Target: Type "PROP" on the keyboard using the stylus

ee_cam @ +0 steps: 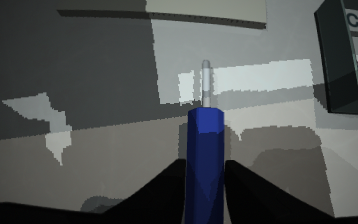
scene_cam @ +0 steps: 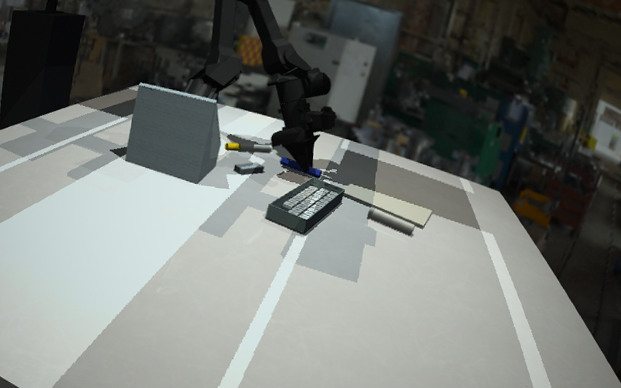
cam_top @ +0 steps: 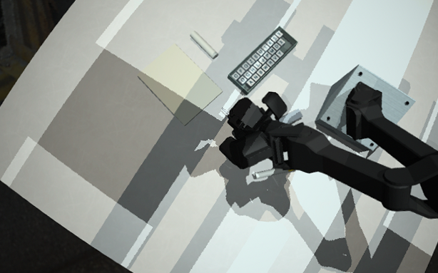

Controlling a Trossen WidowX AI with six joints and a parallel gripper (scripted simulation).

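Right now the small grey block is 12 cm behind my gripper tip, 8 cm to the right of it and 1 cm below it. From my gripper tip the other things lie so: yellow-capped marker 16 cm behind, 5 cm to the left; then blue stylus 1 cm ahead; then pale notepad 19 cm ahead, 2 cm to the right, 1 cm below.
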